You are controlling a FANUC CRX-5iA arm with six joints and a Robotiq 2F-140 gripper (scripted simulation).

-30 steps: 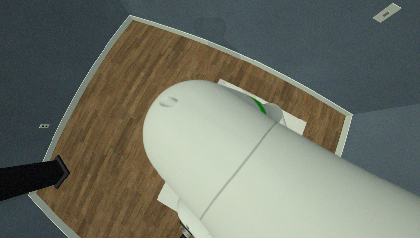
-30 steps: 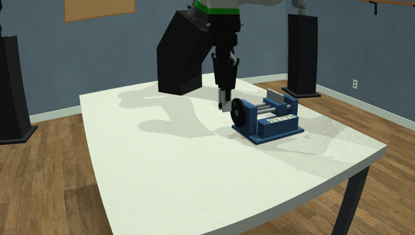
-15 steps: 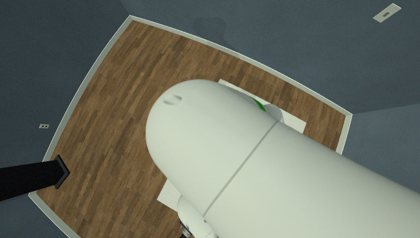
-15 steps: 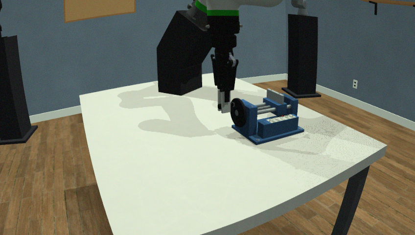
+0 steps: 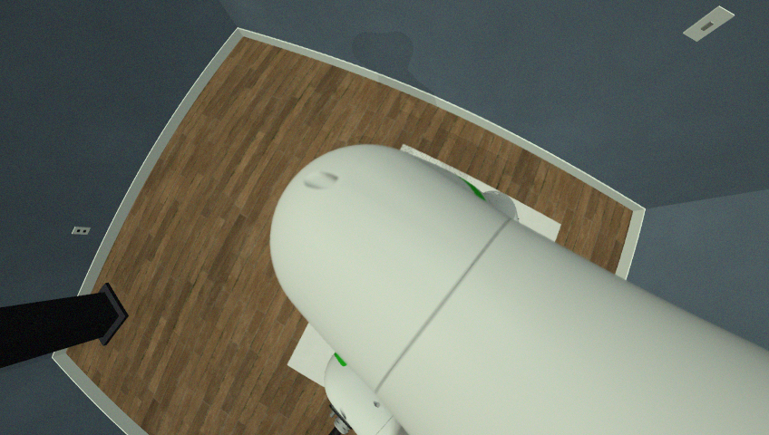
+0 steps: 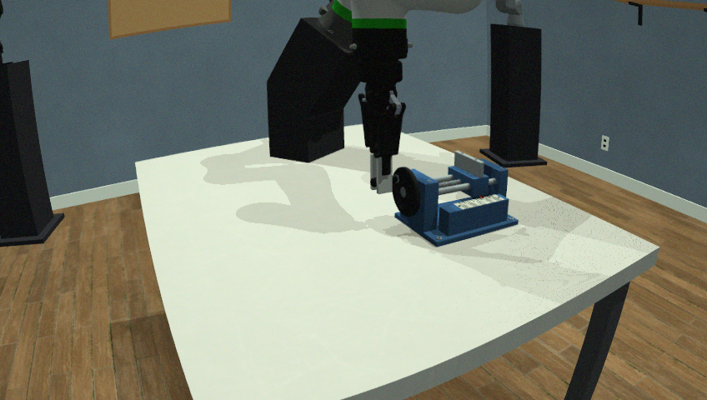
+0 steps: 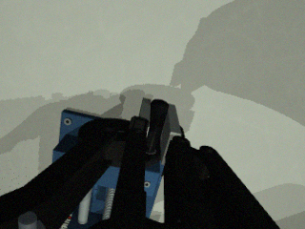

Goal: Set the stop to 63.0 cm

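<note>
My gripper is now 20 mm to the right of the handwheel and 20 mm above it. From my hand the other things lie so: stop block 180 mm to the left, 20 mm below.
</note>
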